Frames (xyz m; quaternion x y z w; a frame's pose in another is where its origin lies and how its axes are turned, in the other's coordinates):
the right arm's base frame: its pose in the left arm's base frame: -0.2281 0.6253 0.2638 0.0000 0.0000 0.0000 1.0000
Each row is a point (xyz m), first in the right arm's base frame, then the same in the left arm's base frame.
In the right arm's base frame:
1: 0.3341 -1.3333 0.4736
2: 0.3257 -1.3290 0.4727
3: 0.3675 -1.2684 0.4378
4: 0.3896 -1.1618 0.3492
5: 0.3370 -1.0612 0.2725
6: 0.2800 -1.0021 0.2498
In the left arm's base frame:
1: 0.1060 -0.7080 0.7374
2: 0.0976 -0.7037 0.7365
3: 0.1394 -0.6431 0.7016
4: 0.1615 -0.5365 0.6130
5: 0.1089 -0.4359 0.5363
6: 0.0519 -0.3768 0.5136

